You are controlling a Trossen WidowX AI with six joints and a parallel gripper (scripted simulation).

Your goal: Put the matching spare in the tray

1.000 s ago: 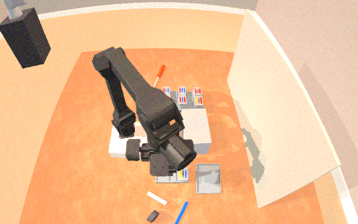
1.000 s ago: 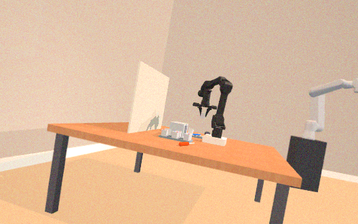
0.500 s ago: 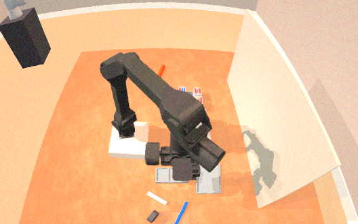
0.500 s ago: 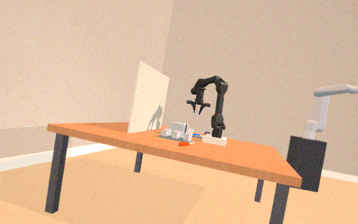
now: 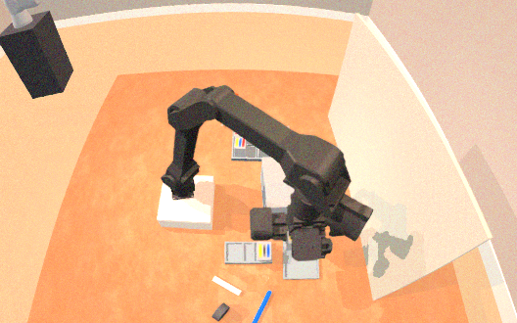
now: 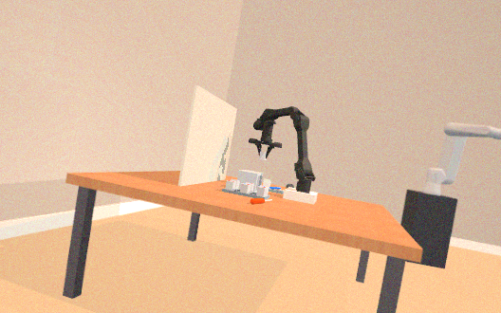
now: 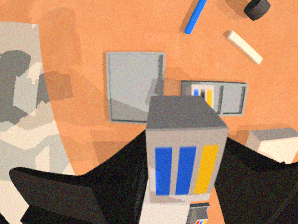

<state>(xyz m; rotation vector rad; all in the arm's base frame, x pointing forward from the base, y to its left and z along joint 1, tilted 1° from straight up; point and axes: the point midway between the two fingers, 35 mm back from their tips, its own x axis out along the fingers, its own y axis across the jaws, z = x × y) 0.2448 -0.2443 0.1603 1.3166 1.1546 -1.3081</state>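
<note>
My gripper tip is now 50 mm short of the grey tray and 170 mm above it. Also, from my gripper tip: white bar (160 mm behind, 50 mm to the right, 170 mm below); then mounted unit (30 mm ahead, 210 mm to the left, 130 mm below); then grey rack (90 mm behind, 40 mm to the left, 170 mm below).
</note>
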